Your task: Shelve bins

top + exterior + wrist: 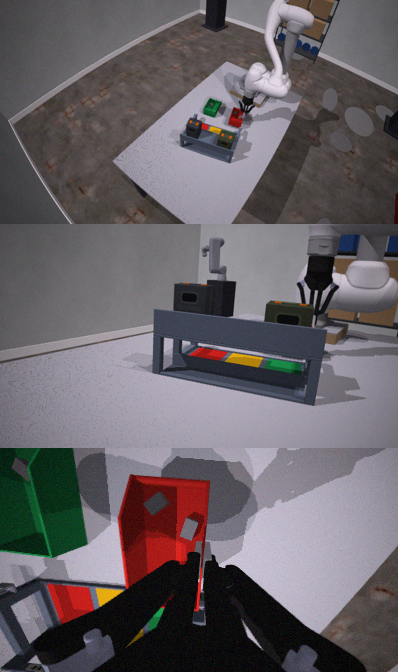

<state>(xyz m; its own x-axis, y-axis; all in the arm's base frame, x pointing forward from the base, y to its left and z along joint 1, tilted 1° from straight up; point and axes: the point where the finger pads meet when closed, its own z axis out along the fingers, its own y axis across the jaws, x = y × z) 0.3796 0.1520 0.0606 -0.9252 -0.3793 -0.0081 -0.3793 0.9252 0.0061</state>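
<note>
The red bin lies 10 mm ahead of my hand, 50 mm to the right of it and 40 mm below it. The rest, counted from my hand: olive box 320 mm ahead, 60 mm to the left, 40 mm above; green bin 50 mm ahead, 270 mm to the right, 70 mm below; dark grey box 400 mm ahead, 150 mm to the right, 60 mm above.
</note>
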